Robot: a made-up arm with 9 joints. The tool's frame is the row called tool. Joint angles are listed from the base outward. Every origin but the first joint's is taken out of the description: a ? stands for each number. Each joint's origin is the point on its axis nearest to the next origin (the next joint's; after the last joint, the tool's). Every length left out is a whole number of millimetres.
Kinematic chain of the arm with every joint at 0, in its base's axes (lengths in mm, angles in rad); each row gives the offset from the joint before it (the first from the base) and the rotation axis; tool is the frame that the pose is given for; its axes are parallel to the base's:
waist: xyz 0 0 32 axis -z
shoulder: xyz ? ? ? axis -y
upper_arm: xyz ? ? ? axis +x
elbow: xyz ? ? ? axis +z
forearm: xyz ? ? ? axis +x
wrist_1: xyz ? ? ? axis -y
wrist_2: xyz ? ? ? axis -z
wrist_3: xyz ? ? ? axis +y
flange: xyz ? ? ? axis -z
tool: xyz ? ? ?
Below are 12 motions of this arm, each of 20 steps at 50 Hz.
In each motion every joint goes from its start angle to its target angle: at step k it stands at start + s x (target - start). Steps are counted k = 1, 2, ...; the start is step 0. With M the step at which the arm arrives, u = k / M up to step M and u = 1 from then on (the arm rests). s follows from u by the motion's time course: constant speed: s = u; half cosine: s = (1 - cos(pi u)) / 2; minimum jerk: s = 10 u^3 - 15 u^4 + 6 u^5.
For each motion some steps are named. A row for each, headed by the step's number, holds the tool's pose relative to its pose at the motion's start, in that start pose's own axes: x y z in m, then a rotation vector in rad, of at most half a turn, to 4 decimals.
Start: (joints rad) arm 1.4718 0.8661 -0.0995 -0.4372 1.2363 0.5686 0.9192 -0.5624 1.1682
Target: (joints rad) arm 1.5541 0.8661 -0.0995 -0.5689 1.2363 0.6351 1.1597 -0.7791 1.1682
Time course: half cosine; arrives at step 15
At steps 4, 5, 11, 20:
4: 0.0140 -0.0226 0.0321 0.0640 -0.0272 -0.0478
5: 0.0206 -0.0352 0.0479 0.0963 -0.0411 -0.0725
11: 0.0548 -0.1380 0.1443 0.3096 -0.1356 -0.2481
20: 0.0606 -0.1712 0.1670 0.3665 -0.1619 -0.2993

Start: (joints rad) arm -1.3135 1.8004 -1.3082 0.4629 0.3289 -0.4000 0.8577 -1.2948 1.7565
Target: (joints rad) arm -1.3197 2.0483 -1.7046 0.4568 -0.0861 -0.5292 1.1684 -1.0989 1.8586
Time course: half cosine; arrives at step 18
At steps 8, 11, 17, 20:
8: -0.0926 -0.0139 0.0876 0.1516 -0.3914 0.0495
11: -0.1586 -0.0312 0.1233 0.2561 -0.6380 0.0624
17: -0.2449 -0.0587 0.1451 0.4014 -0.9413 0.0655
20: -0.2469 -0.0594 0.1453 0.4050 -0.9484 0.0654

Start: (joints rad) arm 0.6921 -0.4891 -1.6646 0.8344 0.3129 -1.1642 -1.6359 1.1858 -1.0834
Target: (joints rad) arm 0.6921 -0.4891 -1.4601 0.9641 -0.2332 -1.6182 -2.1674 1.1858 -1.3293
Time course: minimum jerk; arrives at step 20
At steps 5, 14, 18, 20:
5: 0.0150 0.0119 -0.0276 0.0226 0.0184 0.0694
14: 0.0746 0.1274 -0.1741 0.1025 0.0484 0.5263
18: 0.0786 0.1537 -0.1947 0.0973 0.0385 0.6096
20: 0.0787 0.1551 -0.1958 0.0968 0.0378 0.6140

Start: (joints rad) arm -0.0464 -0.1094 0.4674 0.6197 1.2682 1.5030 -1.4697 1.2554 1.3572
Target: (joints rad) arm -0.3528 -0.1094 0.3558 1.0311 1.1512 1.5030 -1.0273 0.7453 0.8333
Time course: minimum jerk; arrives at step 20
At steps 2, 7, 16, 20:
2: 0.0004 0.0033 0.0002 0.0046 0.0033 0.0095
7: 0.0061 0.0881 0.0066 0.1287 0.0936 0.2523
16: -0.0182 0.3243 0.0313 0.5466 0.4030 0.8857
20: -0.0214 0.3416 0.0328 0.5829 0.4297 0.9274

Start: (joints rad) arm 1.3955 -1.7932 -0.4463 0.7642 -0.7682 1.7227 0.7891 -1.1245 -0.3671
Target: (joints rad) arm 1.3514 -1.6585 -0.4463 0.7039 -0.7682 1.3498 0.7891 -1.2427 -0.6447
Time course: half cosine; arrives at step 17
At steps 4, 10, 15, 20:
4: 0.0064 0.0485 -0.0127 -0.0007 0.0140 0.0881
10: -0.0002 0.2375 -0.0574 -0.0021 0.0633 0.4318
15: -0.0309 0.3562 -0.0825 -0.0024 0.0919 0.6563
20: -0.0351 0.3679 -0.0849 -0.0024 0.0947 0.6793

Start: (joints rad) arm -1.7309 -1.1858 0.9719 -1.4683 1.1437 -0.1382 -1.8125 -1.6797 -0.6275
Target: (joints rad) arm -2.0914 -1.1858 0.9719 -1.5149 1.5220 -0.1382 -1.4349 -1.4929 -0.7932
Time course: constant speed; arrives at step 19
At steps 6, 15, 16, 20:
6: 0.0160 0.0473 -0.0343 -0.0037 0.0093 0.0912
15: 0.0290 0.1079 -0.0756 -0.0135 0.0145 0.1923
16: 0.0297 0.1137 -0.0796 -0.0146 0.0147 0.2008
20: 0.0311 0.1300 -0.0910 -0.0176 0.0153 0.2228

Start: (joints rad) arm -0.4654 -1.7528 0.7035 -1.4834 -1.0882 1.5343 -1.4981 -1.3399 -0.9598
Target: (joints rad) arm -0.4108 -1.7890 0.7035 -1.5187 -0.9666 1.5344 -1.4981 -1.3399 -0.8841
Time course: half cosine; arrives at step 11
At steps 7, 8, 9, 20:
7: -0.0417 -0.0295 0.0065 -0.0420 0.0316 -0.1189
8: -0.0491 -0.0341 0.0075 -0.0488 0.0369 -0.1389
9: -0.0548 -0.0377 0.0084 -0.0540 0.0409 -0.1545
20: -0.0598 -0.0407 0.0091 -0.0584 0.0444 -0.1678

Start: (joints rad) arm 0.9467 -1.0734 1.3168 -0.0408 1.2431 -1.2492 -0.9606 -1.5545 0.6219
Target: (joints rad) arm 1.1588 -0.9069 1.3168 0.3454 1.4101 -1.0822 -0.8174 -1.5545 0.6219
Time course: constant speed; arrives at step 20
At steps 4, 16, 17, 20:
4: -0.0120 -0.0080 -0.0421 0.0122 0.0821 -0.0265
16: -0.0719 -0.0263 -0.1540 0.0384 0.3231 -0.1029
17: -0.0782 -0.0276 -0.1621 0.0396 0.3427 -0.1091
20: -0.0983 -0.0313 -0.1854 0.0419 0.4013 -0.1275

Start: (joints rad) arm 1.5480 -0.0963 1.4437 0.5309 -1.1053 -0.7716 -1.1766 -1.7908 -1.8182
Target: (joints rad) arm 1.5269 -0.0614 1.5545 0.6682 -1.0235 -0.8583 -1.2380 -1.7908 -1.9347
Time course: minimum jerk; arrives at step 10
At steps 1, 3, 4, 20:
1: -0.0001 0.0004 0.0005 -0.0015 -0.0016 0.0009
3: -0.0019 0.0076 0.0094 -0.0293 -0.0301 0.0180
4: -0.0039 0.0150 0.0180 -0.0572 -0.0586 0.0352
20: -0.0153 0.0505 0.0504 -0.1820 -0.1829 0.1150

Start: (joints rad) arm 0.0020 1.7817 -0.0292 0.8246 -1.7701 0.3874 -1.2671 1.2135 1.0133
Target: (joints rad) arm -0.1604 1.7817 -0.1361 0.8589 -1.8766 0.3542 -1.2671 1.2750 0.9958
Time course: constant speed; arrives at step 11
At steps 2, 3, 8, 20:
2: 0.0059 -0.0013 -0.0093 -0.0218 0.0163 0.0053
3: 0.0088 -0.0020 -0.0142 -0.0326 0.0244 0.0080
8: 0.0228 -0.0061 -0.0395 -0.0864 0.0656 0.0220
20: 0.0307 -0.0090 -0.0558 -0.1184 0.0907 0.0307

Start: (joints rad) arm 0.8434 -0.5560 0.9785 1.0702 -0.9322 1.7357 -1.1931 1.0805 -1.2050
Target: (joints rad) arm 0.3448 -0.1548 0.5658 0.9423 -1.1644 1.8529 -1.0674 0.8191 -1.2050
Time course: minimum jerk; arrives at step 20
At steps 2, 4, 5, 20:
2: 0.0007 0.0007 0.0015 -0.0088 -0.0029 0.0025
4: 0.0044 0.0052 0.0102 -0.0597 -0.0196 0.0168
5: 0.0075 0.0100 0.0183 -0.1070 -0.0348 0.0294
20: 0.0321 0.2093 0.1134 -1.0628 -0.2725 0.1838

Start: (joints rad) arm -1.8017 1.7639 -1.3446 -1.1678 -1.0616 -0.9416 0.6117 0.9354 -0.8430
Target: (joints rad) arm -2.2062 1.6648 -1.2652 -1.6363 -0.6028 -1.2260 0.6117 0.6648 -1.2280
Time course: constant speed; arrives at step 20
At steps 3, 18, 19, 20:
3: 0.0280 0.0126 -0.0458 -0.0064 0.1281 0.0635
18: 0.0239 0.0695 -0.3104 0.1173 0.7292 0.3444
19: 0.0155 0.0736 -0.3269 0.1347 0.7651 0.3605
20: 0.0064 0.0777 -0.3429 0.1533 0.8004 0.3761

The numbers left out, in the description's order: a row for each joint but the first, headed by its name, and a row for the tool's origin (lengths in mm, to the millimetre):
shoulder: 124 50 0
upper_arm: -57 0 -184
elbow: 0 -104 299
forearm: -60 -14 0
wrist_1: 0 15 -71
wrist_2: 170 0 148
wrist_3: 29 -14 0
flange: 324 0 34
tool: 202 -43 0

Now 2 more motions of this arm.
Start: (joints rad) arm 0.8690 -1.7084 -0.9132 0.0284 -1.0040 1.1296 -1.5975 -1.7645 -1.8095
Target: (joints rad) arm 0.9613 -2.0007 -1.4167 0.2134 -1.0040 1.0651 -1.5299 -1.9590 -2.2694
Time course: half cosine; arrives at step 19
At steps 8, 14, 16, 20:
8: -0.0194 0.0408 0.0608 -0.1870 -0.1358 0.2142
14: -0.0575 0.0925 0.1036 -0.4426 -0.2682 0.4691
16: -0.0671 0.1025 0.1079 -0.5018 -0.2926 0.5228
20: -0.0729 0.1081 0.1096 -0.5376 -0.3064 0.5543

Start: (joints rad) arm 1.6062 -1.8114 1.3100 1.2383 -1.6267 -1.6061 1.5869 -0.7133 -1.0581
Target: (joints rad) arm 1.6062 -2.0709 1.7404 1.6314 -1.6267 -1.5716 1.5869 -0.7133 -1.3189
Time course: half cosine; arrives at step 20
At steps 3, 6, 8, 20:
3: -0.0025 0.0076 -0.0096 0.0252 -0.0016 0.0176
6: -0.0114 0.0278 -0.0373 0.0954 -0.0042 0.0638
8: -0.0221 0.0451 -0.0639 0.1598 -0.0043 0.1024
20: -0.1063 0.1096 -0.2005 0.4542 0.0224 0.2303

